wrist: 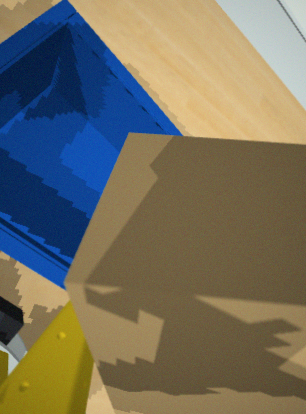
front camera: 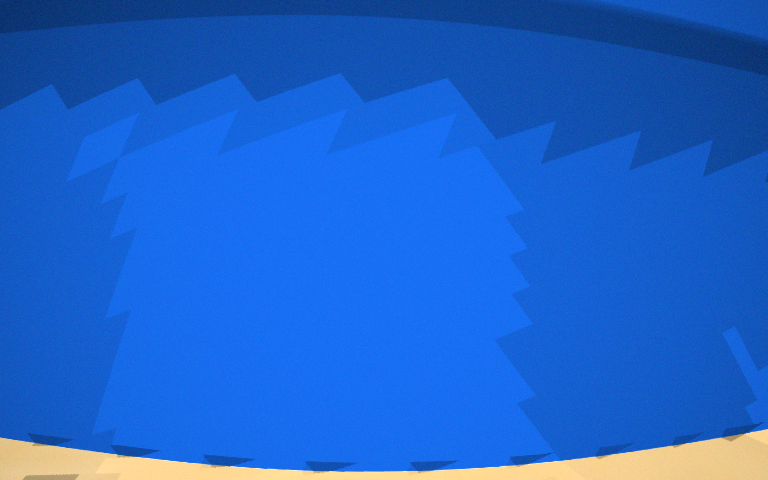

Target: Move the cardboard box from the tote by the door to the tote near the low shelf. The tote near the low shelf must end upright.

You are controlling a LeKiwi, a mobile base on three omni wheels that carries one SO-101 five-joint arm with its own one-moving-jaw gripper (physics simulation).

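Frame: origin at the arm's base, x left, y back, z up, level; centimetres.
Where they show: end effector, tool point: [wrist: 118, 278].
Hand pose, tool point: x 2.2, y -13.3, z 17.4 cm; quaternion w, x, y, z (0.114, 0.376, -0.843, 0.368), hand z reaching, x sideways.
Each offset is from my tool point to the centre of the thing. Level surfaces: height alone.
The cardboard box {dx -2.8, dy -1.2, dz +0.9 cm} [wrist: 215, 215] is a large tan block that fills the lower right of the wrist view. One yellow jaw of my gripper [wrist: 55, 345] presses against its left side at the lower left; the other jaw is hidden. The gripper is shut on the box. A blue tote {dx -2.0, dy -7.3, dz -20.3 cm} [front camera: 317, 254] [wrist: 30, 254] stands open at the upper left of the wrist view, and the box covers its lower right part there. In the front view its blue wall fills most of the picture. I cannot tell which of the two totes this is.
Light wooden floor {dz -26.3 cm} [wrist: 165, 60] shows to the right of the tote, and a strip of it [front camera: 368, 476] shows below the blue wall in the front view. A pale grey surface [wrist: 280, 45] lies at the upper right. A dark part [wrist: 10, 320] shows at the left edge.
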